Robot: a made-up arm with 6 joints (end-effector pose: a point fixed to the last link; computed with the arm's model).
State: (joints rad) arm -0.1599 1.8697 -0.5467 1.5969 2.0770 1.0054
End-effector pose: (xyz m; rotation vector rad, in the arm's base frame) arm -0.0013 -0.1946 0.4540 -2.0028 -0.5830 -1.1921
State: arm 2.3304 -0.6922 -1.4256 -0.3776 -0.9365 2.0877
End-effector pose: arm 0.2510 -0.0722 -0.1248 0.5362 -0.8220 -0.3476
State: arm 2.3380 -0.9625 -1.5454 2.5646 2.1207 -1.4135
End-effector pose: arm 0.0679 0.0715 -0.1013 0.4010 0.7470 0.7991
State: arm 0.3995 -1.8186 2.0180 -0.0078 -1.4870 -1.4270
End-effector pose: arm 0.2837 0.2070 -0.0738 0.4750 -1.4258 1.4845
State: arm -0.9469 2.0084 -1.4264 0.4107 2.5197 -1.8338
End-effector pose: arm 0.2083 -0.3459 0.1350 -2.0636 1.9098 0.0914
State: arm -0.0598 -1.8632 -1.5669 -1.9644 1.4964 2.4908
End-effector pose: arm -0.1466 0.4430 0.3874 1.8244 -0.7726 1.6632
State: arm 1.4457 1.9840 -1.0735 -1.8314 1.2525 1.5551
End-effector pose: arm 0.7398 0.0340 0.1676 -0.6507 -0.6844 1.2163
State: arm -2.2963 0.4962 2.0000 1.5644 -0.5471 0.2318
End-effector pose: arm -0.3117 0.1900 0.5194 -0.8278 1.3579 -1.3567
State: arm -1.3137 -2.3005 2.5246 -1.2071 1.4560 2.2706
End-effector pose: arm 0.7640 0.2363 0.2441 -2.3265 -0.4900 1.2412
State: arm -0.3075 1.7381 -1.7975 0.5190 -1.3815 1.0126
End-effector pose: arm 0.1791 0.1413 0.2185 2.3943 1.0498 -1.4656
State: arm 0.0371 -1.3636 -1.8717 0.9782 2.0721 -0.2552
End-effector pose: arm 0.1770 0.4795 0.1925 2.0773 0.1355 1.1823
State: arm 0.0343 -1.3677 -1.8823 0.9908 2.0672 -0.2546
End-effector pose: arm 0.1854 0.4786 0.1917 2.0776 0.1195 1.1663
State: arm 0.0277 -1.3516 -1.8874 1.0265 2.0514 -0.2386
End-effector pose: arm 0.1930 0.4787 0.1906 2.0592 0.0813 1.1624
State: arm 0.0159 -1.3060 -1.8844 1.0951 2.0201 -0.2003
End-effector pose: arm 0.1997 0.4798 0.1899 2.0133 0.0116 1.1753
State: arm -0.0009 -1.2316 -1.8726 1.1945 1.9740 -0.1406
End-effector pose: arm 0.2060 0.4803 0.1917 1.9416 -0.0898 1.2037
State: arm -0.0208 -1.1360 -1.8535 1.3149 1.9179 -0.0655
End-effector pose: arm 0.2127 0.4778 0.1986 1.8529 -0.2163 1.2401
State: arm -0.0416 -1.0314 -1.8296 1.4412 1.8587 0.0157
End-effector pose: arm 0.2195 0.4707 0.2122 1.7611 -0.3558 1.2756
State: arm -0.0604 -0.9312 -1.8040 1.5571 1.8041 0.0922
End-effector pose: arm 0.2251 0.4595 0.2308 1.6801 -0.4906 1.3033
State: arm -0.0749 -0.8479 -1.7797 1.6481 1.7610 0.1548
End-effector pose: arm 0.2282 0.4471 0.2502 1.6199 -0.6027 1.3219
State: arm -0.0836 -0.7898 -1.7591 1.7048 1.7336 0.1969
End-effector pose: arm 0.2275 0.4373 0.2657 1.5854 -0.6777 1.3352
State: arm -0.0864 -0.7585 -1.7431 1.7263 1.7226 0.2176
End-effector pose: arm 0.2231 0.4328 0.2750 1.5746 -0.7119 1.3479
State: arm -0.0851 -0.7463 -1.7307 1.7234 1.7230 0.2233
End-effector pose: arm 0.2162 0.4326 0.2791 1.5790 -0.7168 1.3619
